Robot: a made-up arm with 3 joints. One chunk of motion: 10 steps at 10 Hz.
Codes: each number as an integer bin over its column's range. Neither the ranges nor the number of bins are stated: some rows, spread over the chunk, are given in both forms.
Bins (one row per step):
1: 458 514 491 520 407 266
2: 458 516 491 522 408 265
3: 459 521 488 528 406 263
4: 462 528 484 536 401 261
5: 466 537 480 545 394 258
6: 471 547 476 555 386 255
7: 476 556 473 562 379 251
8: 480 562 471 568 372 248
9: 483 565 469 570 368 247
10: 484 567 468 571 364 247
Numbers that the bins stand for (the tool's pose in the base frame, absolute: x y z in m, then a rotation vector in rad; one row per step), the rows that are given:
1: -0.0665 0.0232 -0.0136 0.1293 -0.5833 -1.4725
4: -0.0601 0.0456 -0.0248 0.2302 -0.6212 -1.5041
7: -0.0376 0.0905 -0.0424 0.3941 -0.7599 -1.5671
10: -0.0248 0.1081 -0.0505 0.4509 -0.8545 -1.5923
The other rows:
2: -0.0665 0.0264 -0.0136 0.1419 -0.5770 -1.4788
3: -0.0649 0.0344 -0.0184 0.1797 -0.5896 -1.4914
5: -0.0537 0.0601 -0.0312 0.2869 -0.6653 -1.5230
6: -0.0456 0.0761 -0.0376 0.3500 -0.7158 -1.5419
8: -0.0312 0.1001 -0.0456 0.4320 -0.8041 -1.5860
9: -0.0264 0.1049 -0.0488 0.4446 -0.8293 -1.5923

